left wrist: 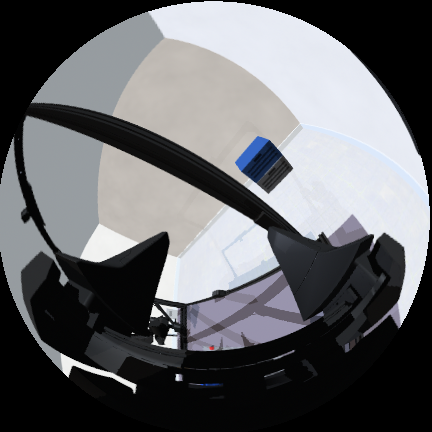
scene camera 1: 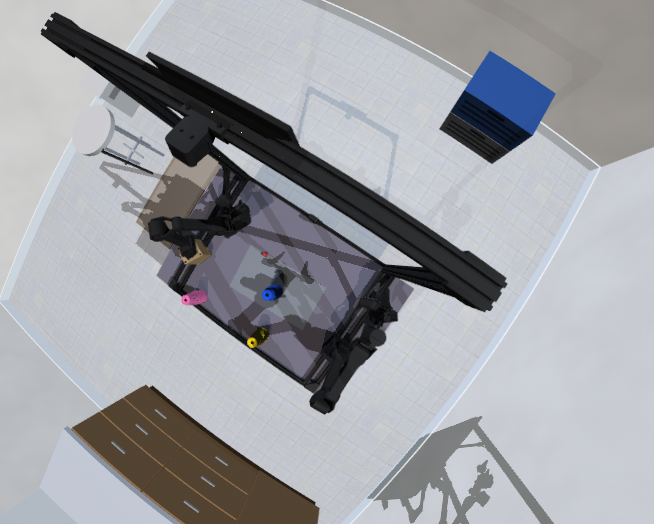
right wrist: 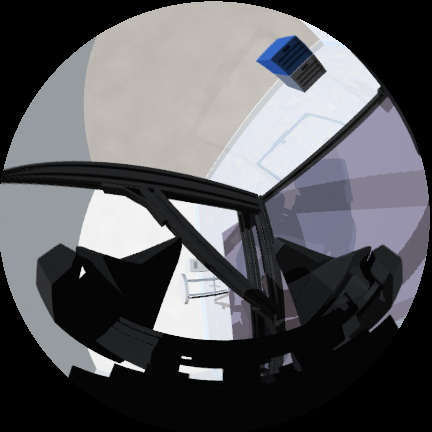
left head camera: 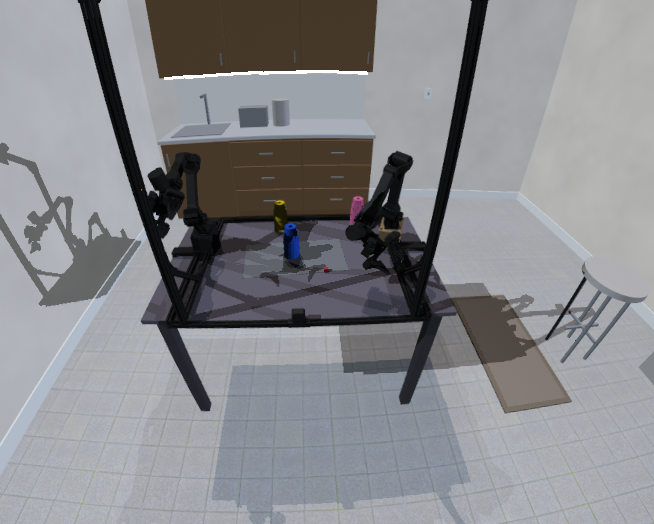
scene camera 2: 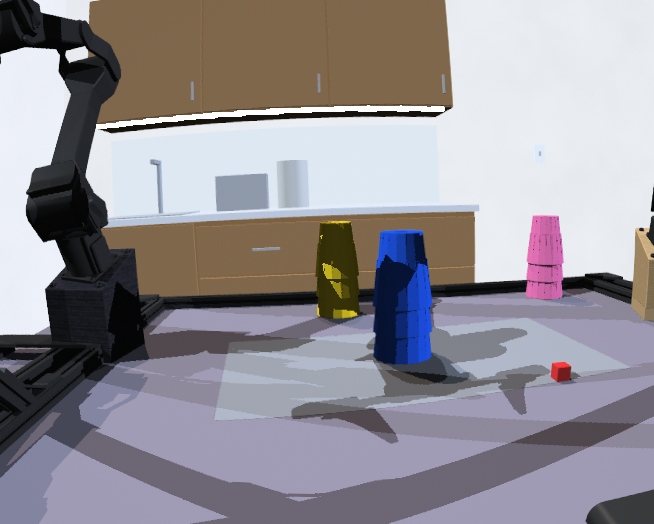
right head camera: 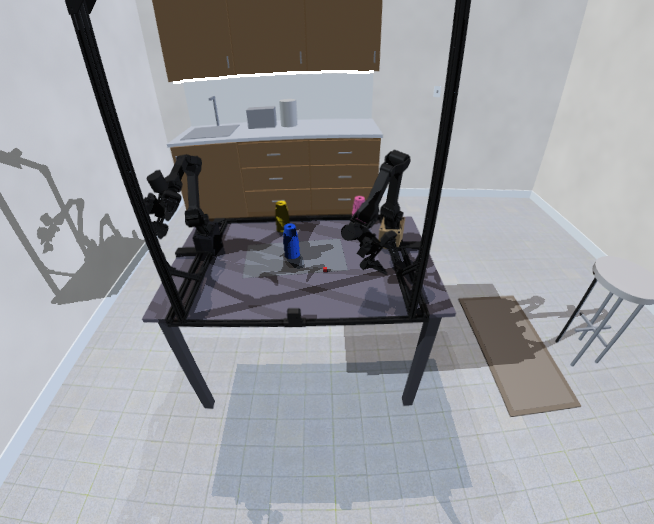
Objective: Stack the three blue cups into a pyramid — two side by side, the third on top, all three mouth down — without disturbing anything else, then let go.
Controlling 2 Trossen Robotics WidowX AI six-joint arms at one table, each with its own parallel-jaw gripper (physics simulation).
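Frame: origin at the left arm's base, x ahead, y left, z up, level; centimetres.
Where they show: left gripper, fingertip midpoint: (left wrist: pixel 219 234) (scene camera 1: pixel 383 285) (left head camera: pixel 166 229) (right head camera: pixel 163 229); right gripper, fingertip midpoint: (left wrist: pixel 168 316) (scene camera 1: pixel 234 195) (right wrist: pixel 228 242) (left head camera: pixel 396 267) (right head camera: pixel 393 267); left arm's base, origin of the base link: (scene camera 1: pixel 334 353) (left head camera: pixel 203 229) (scene camera 2: pixel 90 268) (right head camera: pixel 205 229); right arm's base, origin of the base link: (scene camera 1: pixel 189 251) (left head camera: pixel 391 223) (right head camera: pixel 392 223).
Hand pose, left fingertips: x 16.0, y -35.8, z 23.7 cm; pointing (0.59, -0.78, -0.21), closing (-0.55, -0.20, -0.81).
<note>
Each offset is from my left fingertips to the top centre of the thing. Level surfaces: height alone.
The blue cups @(dx +24.7, dy +44.4, dz -20.3 cm) (left head camera: pixel 291 245) (right head camera: pixel 291 245) (scene camera 1: pixel 271 293) (scene camera 2: pixel 402 305) stand nested in one upright column, mouth down, on the pale mat @(dz -35.5 cm) (scene camera 2: pixel 262 395) near the table's middle. Lower rims show below the top cup. My left gripper (left wrist: pixel 219 234) is open and empty, raised at the table's left side in the left head camera, well away from the cups. My right gripper (right wrist: pixel 228 242) is open and empty, over the table's right side in the left head camera, apart from the cups. Neither wrist view shows the blue column clearly.
A yellow nested cup column @(dx +10.4, dy +64.1, dz -20.3 cm) (left head camera: pixel 280 218) (scene camera 1: pixel 256 338) (scene camera 2: pixel 337 272) stands behind the blue one. A pink column @(dx +46.7, dy +82.0, dz -20.3 cm) (left head camera: pixel 357 207) (scene camera 1: pixel 194 298) (scene camera 2: pixel 544 262) stands at the back right. A red cube @(dx +43.1, dy +38.0, dz -33.9 cm) (left head camera: pixel 326 269) (scene camera 1: pixel 264 254) (scene camera 2: pixel 560 371) lies near the mat's front right. Black frame posts rise beside the table.
</note>
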